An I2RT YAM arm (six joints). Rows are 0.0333 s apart.
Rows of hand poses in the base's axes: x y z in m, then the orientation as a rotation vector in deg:
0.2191 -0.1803 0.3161 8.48 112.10 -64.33
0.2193 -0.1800 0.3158 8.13 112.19 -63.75
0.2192 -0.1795 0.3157 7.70 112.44 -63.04
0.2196 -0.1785 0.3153 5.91 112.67 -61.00
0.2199 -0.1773 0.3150 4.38 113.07 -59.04
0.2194 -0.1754 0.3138 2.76 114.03 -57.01
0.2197 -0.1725 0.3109 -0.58 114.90 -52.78
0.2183 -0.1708 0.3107 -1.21 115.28 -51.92
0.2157 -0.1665 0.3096 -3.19 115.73 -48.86
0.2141 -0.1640 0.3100 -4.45 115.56 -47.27
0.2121 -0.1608 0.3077 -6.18 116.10 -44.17
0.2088 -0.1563 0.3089 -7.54 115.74 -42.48
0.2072 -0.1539 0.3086 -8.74 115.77 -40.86
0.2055 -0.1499 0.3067 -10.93 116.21 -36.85
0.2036 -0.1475 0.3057 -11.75 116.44 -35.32
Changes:
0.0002 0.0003 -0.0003 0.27 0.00 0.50
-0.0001 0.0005 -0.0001 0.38 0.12 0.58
0.0004 0.0010 -0.0004 0.72 0.13 2.13
0.0003 0.0012 -0.0003 0.83 0.24 1.87
-0.0005 0.0019 -0.0012 1.04 0.77 1.82
0.0003 0.0029 -0.0029 1.82 0.71 4.00
-0.0014 0.0017 -0.0002 0.45 0.33 0.73
-0.0026 0.0043 -0.0011 1.44 0.33 2.63
-0.0016 0.0025 0.0004 0.56 -0.10 1.61
-0.0020 0.0032 -0.0023 1.58 0.43 2.44
-0.0033 0.0045 0.0012 0.56 -0.22 1.76
-0.0016 0.0024 -0.0003 0.65 0.13 1.53
-0.0017 0.0040 -0.0019 2.00 0.51 3.17
-0.0019 0.0024 -0.0010 0.78 0.28 1.18

